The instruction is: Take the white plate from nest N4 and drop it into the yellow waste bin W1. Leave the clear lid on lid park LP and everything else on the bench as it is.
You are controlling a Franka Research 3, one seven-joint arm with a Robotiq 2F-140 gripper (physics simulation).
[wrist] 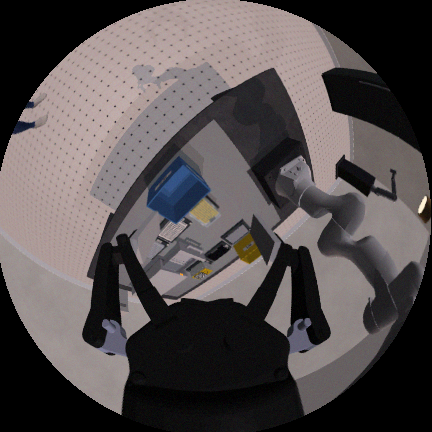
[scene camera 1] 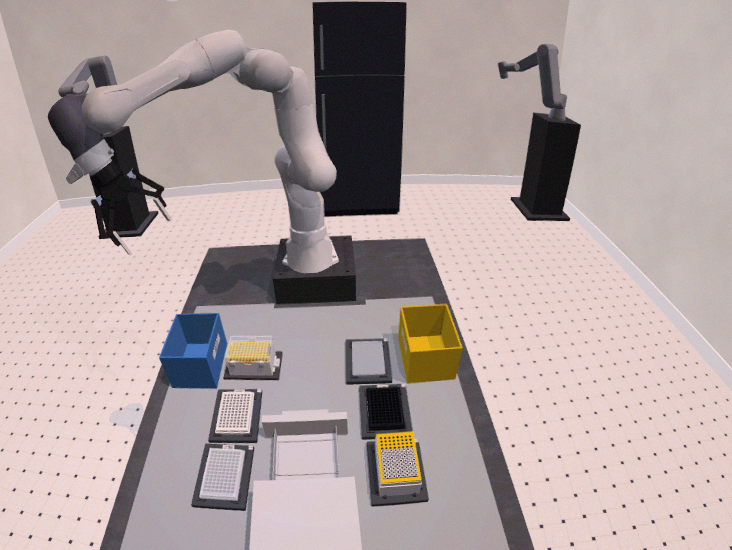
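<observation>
A white plate with dark wells (scene camera 1: 234, 412) (wrist: 173, 229) lies in a dark nest on the left of the bench. A paler, greyish-white plate (scene camera 1: 221, 473) lies in the nest in front of it. I cannot read which nest is N4. A clear, flat lid (scene camera 1: 368, 357) (wrist: 235, 232) lies on a dark-framed park left of the yellow bin (scene camera 1: 430, 363) (wrist: 247, 248). The bin's inside looks empty in the scene view. My gripper (scene camera 1: 143, 226) (wrist: 205, 222) is wide open and empty, high up and left of the bench, far from both plates.
A blue bin (scene camera 1: 192, 369) (wrist: 177, 192) stands at the back left, beside a yellow tip box (scene camera 1: 250, 353) (wrist: 204, 210). A black plate (scene camera 1: 385, 408) (wrist: 218, 251) and a yellow-topped rack (scene camera 1: 398, 464) (wrist: 201, 273) stand on the right. A white device (scene camera 1: 304, 514) stands in the middle front.
</observation>
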